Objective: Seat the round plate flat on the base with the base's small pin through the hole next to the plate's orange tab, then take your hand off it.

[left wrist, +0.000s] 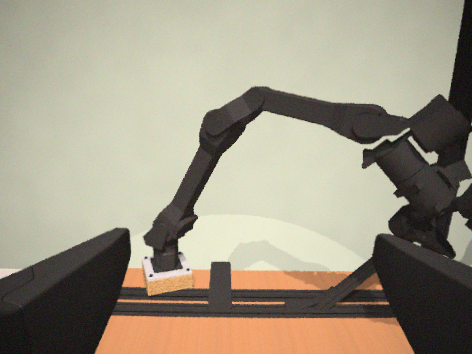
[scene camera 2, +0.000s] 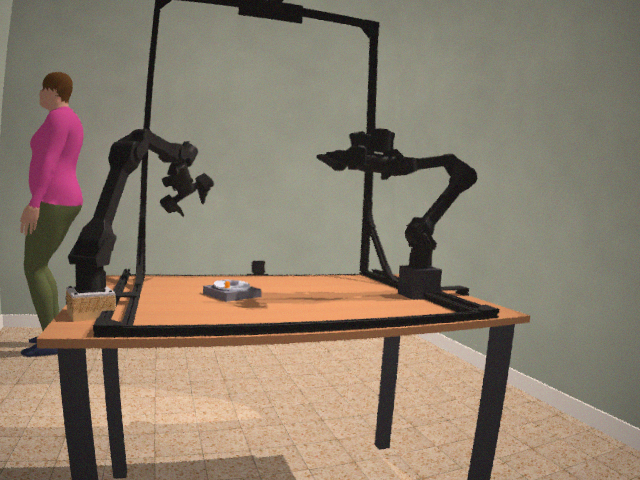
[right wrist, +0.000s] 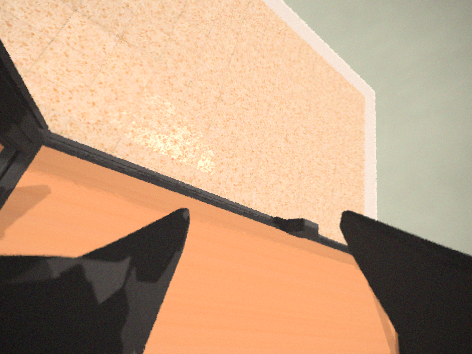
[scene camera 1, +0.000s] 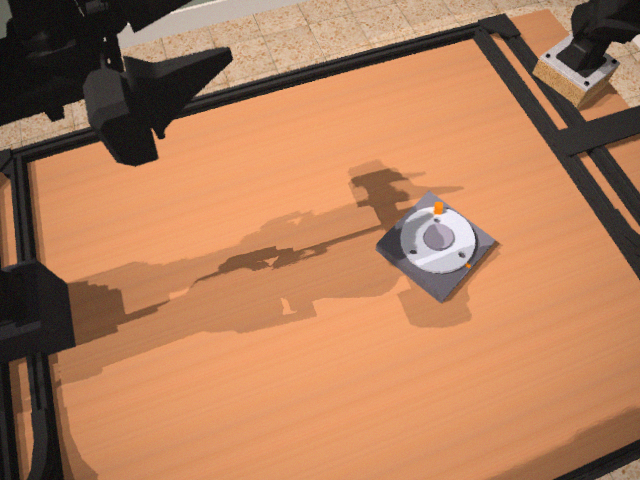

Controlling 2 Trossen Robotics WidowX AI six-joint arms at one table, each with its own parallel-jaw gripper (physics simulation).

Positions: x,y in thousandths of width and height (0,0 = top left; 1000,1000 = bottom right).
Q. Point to a white round plate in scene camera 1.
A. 645,484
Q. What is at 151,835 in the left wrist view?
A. My left gripper.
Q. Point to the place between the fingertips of my right gripper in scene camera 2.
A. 302,439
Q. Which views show my left gripper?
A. The left wrist view, scene camera 2 and scene camera 1 only.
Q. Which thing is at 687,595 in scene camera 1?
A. A grey square base.
